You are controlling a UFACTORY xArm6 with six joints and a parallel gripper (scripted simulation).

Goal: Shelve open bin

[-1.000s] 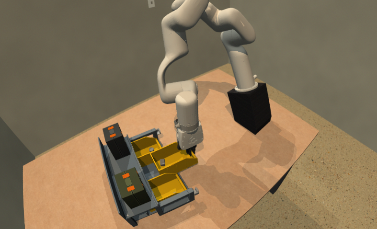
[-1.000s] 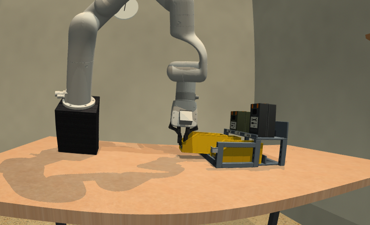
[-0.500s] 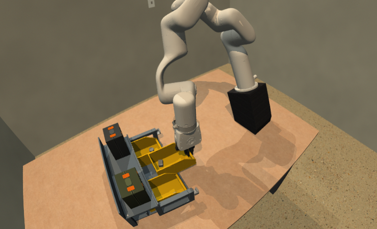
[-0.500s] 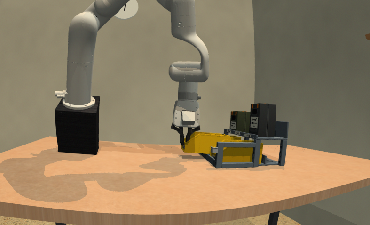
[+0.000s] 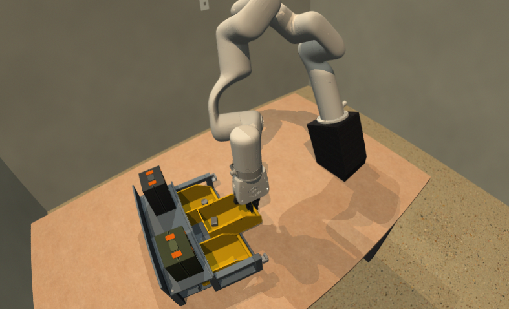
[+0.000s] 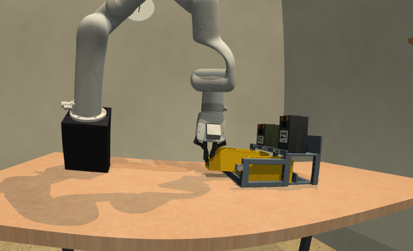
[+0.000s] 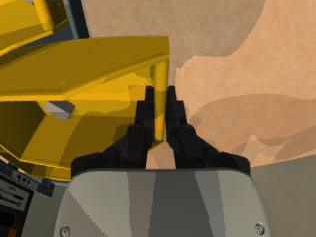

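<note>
My hand is 7 cm short of the shelf lip, 6 cm above it and 2 cm to the left of it. The rest, counted from my hand: black box (21 cm ahead, 19 cm to the right, 9 cm above); then olive box (29 cm ahead, 8 cm above, 3 cm to the left).
</note>
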